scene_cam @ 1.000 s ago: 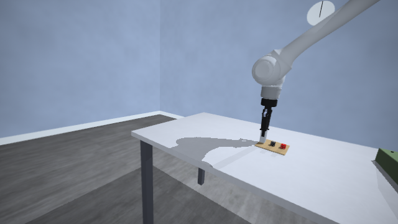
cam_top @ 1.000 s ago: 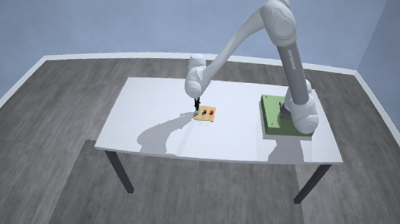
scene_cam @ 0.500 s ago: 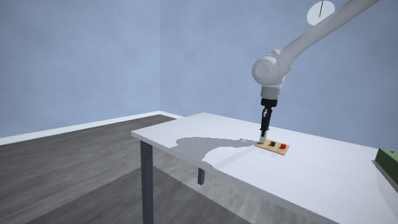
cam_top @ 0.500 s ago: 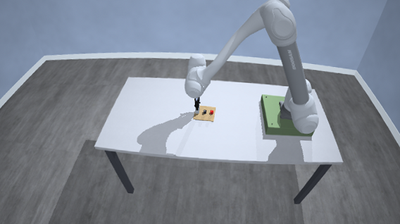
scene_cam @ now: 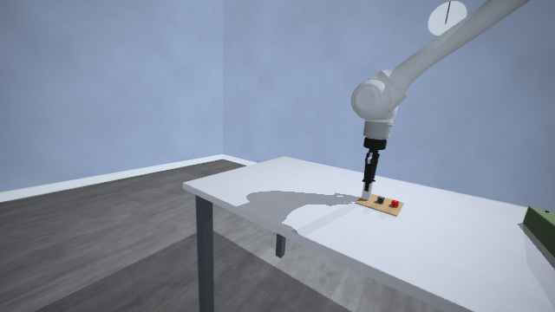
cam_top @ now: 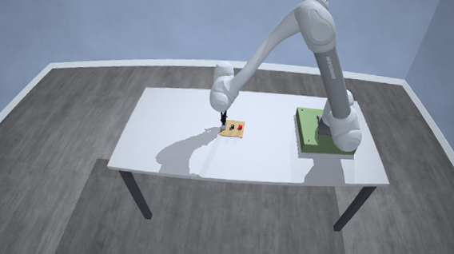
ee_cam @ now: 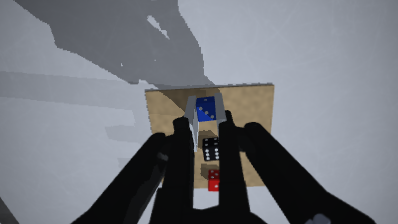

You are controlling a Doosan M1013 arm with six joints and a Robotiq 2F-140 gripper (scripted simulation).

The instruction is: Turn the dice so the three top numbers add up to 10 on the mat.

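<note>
My gripper is now 2 cm above the blue die. Also, from my hand: black die (5 cm behind, 1 cm to the right, 3 cm below); tan mat (5 cm behind, 1 cm to the right, 4 cm below); red die (10 cm behind, 1 cm to the right, 3 cm below).
</note>
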